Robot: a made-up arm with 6 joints.
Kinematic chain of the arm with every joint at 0, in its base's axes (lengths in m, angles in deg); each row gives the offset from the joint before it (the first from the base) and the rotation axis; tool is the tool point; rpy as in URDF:
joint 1: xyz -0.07 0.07 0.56 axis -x
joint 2: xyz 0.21 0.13 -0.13 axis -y
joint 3: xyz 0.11 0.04 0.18 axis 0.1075 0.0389 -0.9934
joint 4: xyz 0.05 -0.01 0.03 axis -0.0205 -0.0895 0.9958
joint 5: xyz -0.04 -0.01 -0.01 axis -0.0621 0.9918 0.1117
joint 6: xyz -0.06 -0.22 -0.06 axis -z
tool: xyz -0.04 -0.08 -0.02 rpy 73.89 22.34 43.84
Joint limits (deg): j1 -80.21..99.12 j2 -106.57..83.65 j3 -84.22..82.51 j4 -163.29..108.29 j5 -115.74..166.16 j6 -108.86..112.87
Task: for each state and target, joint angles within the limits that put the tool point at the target. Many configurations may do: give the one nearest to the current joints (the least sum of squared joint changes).
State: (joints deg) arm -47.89 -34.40 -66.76 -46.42 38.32 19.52
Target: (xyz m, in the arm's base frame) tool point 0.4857 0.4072 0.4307
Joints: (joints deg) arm -77.64 -69.83 -84.22 -18.83 31.08 11.45
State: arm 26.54 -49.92 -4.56 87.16 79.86 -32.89
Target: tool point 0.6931 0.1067 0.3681
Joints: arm 21.02 -31.51 -5.30 87.66 81.32 -32.74
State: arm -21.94 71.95 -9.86 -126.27 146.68 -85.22
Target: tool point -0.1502 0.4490 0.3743
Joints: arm 3.09 83.65 -4.08 -137.68 133.49 -38.61
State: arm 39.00 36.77 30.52 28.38 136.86 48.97
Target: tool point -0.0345 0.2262 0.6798
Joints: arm 82.62 49.71 30.23 17.14 125.99 71.70
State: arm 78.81 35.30 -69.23 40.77 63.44 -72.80
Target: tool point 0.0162 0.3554 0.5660
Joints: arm 84.04 81.24 -51.08 15.99 66.19 -78.93
